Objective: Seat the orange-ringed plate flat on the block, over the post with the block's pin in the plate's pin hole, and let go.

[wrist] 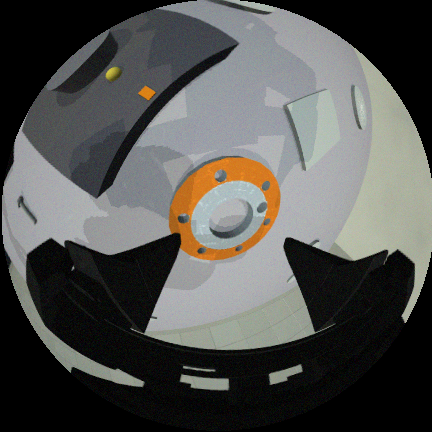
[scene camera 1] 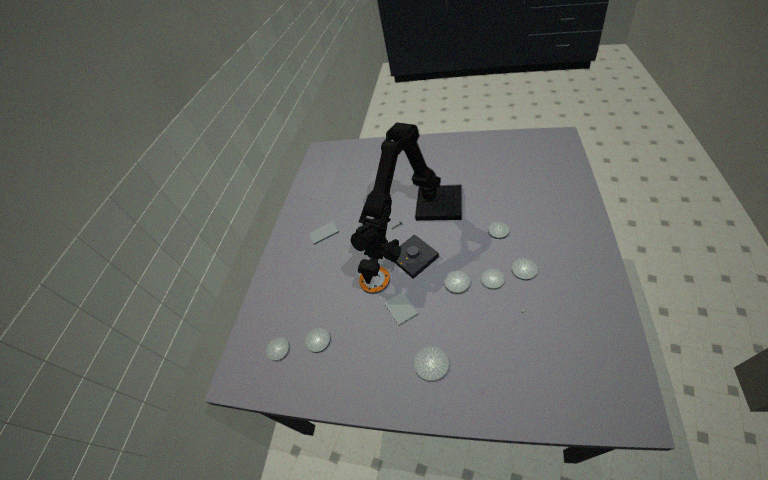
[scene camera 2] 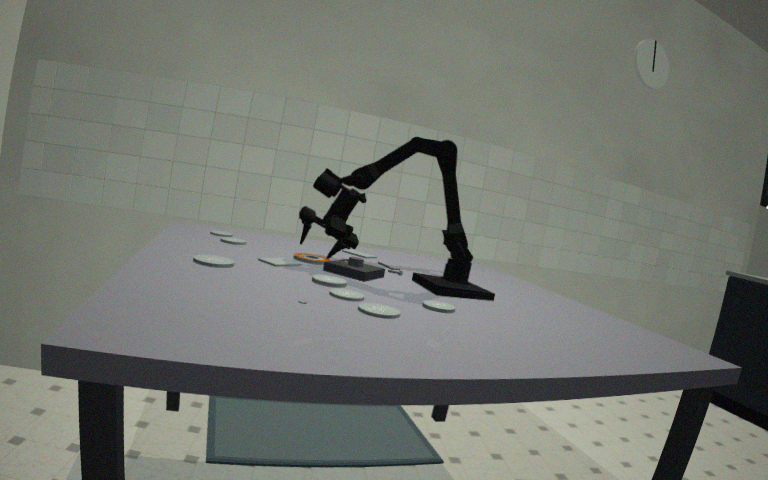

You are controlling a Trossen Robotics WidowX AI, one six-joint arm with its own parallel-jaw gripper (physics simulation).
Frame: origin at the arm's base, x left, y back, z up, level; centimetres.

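Seen in the pictures: gripper, between the fingertips: (wrist: 233, 241) (scene camera 1: 370, 275) (scene camera 2: 313, 251); arm's base, origin of its link: (scene camera 1: 429, 195) (scene camera 2: 455, 281).
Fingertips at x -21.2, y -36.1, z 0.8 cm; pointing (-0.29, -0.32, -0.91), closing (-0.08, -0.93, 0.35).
Observation:
Offsets run from my fingertips to a thing's top centre. "*": to the spot under its first point.
The orange-ringed plate {dz -1.6, dx +0.8, dy -0.5 cm} (scene camera 1: 386, 283) (scene camera 2: 300, 256) (wrist: 240, 169) lies flat on the table beside the dark block, apart from it. It has a pale inner ring, a large centre hole and several small holes. The block {dz +1.7, dx +14.5, dy +7.8 cm} (scene camera 1: 423, 260) (scene camera 2: 362, 272) (wrist: 100, 115) bears a round grey post {* dz +1.7, dx +14.4, dy +7.8 cm} (scene camera 1: 412, 250) (scene camera 2: 355, 261) (wrist: 82, 60), a yellow pin {* dz +0.2, dx +11.9, dy +5.6 cm} (wrist: 113, 74) and an orange square mark {* dz -0.2, dx +10.2, dy +4.0 cm} (wrist: 146, 93). My gripper (scene camera 1: 381, 270) (scene camera 2: 314, 250) (wrist: 233, 241) is open and empty, tilted above the plate. In the wrist view its left fingertip overlaps the plate's lower left edge; the right fingertip stands clear of the rim.
A pale square tile {dz -2.1, dx +10.1, dy -11.9 cm} (scene camera 1: 400, 310) (scene camera 2: 278, 262) (wrist: 317, 127) lies near the plate, another tile {dz -2.1, dx -21.4, dy +23.0 cm} (scene camera 1: 323, 232) farther left. Pale discs {dz -1.7, dx +28.5, dy -3.6 cm} (scene camera 1: 457, 281) {dz -2.1, dx +40.0, dy -3.2 cm} (scene camera 1: 492, 278) {dz -1.9, dx +19.3, dy -30.3 cm} (scene camera 1: 431, 363) lie about the table. A small screw {dz -1.4, dx +7.9, dy +23.2 cm} (scene camera 1: 397, 225) (wrist: 27, 211) lies near the block.

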